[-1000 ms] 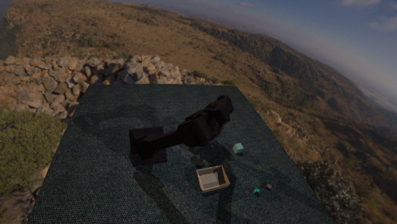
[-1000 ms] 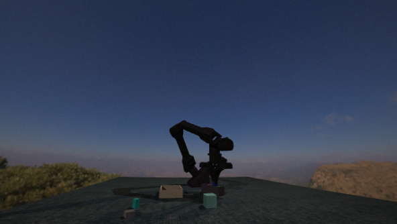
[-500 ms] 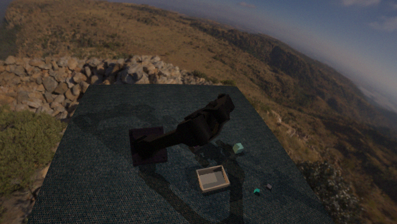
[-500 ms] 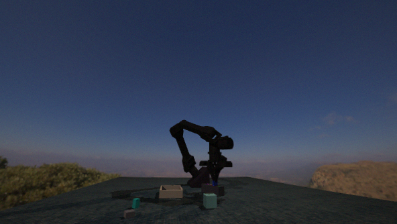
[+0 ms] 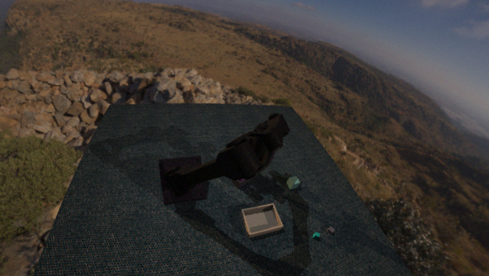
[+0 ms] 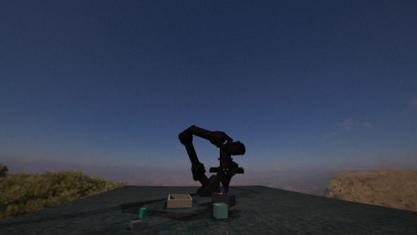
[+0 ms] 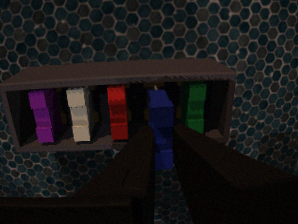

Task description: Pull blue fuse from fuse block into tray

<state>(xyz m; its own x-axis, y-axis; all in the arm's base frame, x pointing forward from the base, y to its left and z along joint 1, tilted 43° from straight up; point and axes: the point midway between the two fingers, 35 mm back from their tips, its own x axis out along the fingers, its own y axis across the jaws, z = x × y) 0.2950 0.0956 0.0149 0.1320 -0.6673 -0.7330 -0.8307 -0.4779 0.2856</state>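
Now: the red fuse 20 mm behind my gripper tip, 10 mm to the right of it and 40 mm below it. The rest, counted from my gripper tip: green fuse (20 mm ahead, 10 mm to the left, 40 mm below); blue fuse (10 mm below); cream fuse (30 mm behind, 20 mm to the right, 40 mm below).
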